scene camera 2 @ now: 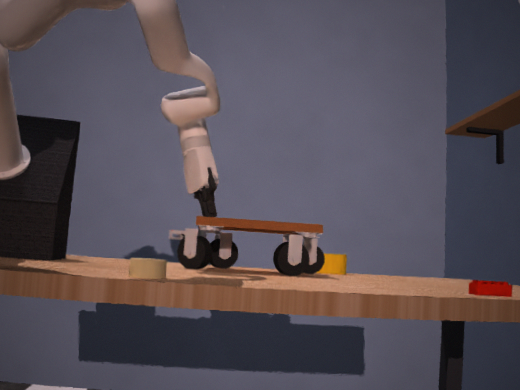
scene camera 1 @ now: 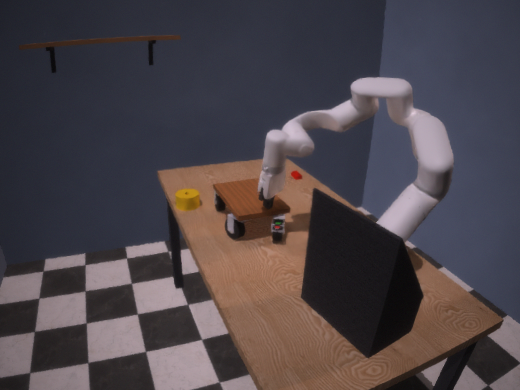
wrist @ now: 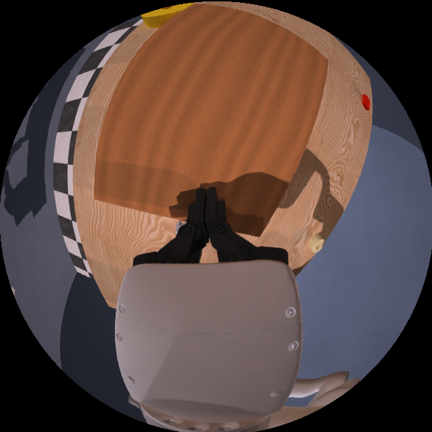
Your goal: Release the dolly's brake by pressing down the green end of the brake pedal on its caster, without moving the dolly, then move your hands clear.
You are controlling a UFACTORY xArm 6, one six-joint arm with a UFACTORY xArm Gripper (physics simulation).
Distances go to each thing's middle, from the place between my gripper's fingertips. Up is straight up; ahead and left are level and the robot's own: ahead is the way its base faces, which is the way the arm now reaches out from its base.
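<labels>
Counted from my hand, the dolly [scene camera 2: 291, 258] is 120 mm ahead, 70 mm below and 30 mm to the left; the beige ring [scene camera 2: 146, 268] is 410 mm to the right, 110 mm below and 100 mm behind. As for the caster [scene camera 2: 190, 245], my gripper is 80 mm above it, 30 mm past it and 30 mm to the left of it.
</labels>
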